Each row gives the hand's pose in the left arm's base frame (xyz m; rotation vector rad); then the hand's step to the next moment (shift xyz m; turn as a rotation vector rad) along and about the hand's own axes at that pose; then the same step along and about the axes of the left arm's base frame.
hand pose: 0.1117 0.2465 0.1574 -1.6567 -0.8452 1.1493
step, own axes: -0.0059 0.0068 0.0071 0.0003 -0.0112 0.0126
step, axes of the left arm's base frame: -0.0084 -0.0055 -0.0055 -0.0122 0.0079 0.0086
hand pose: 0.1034 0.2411 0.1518 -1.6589 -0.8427 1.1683
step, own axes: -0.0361 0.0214 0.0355 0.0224 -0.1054 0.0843
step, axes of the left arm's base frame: -0.0445 -0.0295 -0.0131 -0.0758 0.0814 0.0797
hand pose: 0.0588 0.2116 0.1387 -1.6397 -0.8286 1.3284
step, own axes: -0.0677 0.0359 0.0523 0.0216 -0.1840 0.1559
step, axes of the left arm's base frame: -0.0663 -0.0643 -0.0085 -0.1446 0.1285 0.1457
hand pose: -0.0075 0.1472 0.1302 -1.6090 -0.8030 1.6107
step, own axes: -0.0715 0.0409 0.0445 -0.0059 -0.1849 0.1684
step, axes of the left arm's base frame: -0.0488 -0.0796 0.0071 -0.1578 0.1068 0.1621
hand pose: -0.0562 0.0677 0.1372 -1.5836 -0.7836 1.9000
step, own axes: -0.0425 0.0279 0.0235 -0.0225 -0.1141 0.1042
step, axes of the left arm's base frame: -0.0173 -0.0520 0.0115 -0.0946 0.0522 0.1127
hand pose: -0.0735 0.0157 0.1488 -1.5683 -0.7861 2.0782
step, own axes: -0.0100 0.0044 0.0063 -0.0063 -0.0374 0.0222
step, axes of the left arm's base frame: -0.0033 -0.0108 0.0056 -0.0198 0.0200 0.0337
